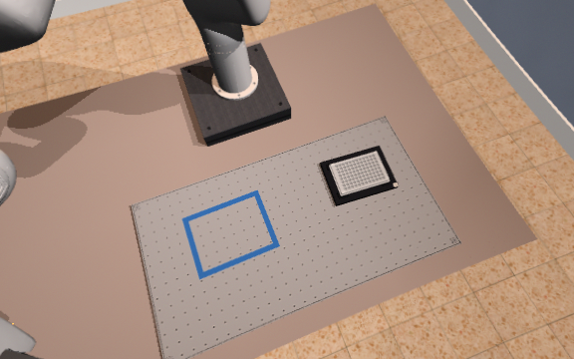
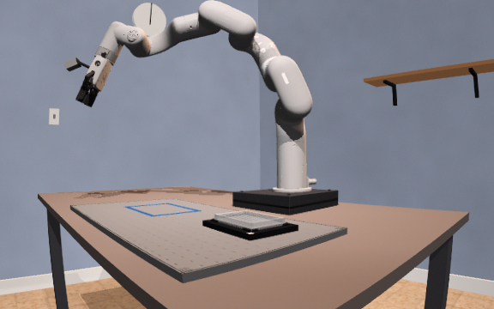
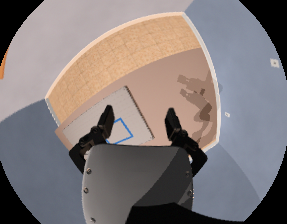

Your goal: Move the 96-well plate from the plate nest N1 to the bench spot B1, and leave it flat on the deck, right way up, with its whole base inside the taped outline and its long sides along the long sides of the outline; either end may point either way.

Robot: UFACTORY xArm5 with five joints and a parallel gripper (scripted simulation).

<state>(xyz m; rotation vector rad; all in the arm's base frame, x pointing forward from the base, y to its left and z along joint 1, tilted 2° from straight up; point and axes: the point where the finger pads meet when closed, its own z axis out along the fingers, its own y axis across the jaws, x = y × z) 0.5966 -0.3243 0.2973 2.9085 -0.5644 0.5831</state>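
The 96-well plate is 250 mm behind my hand, 580 mm to the left of it and 320 mm below it. Round my hand: black plate nest (250 mm behind, 580 mm to the left, 330 mm below).
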